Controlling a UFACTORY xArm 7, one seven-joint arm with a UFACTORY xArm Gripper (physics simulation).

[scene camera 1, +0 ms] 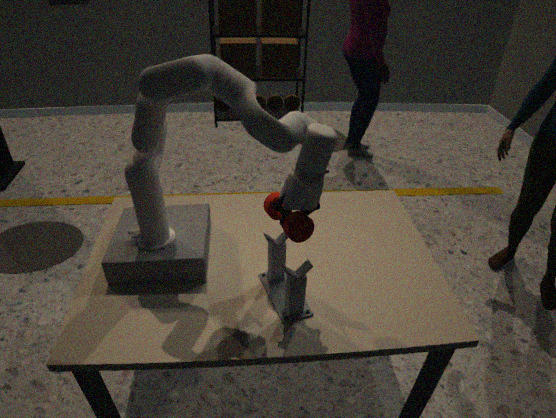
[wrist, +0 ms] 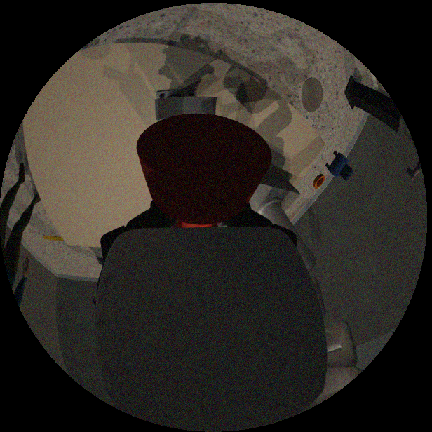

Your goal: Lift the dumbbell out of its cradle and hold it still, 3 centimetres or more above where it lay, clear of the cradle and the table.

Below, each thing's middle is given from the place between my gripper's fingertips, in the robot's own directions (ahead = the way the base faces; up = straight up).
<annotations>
Now: hand 1 cm to the right of the grey cradle [wrist: 168, 103] and 19 cm above it.
</annotations>
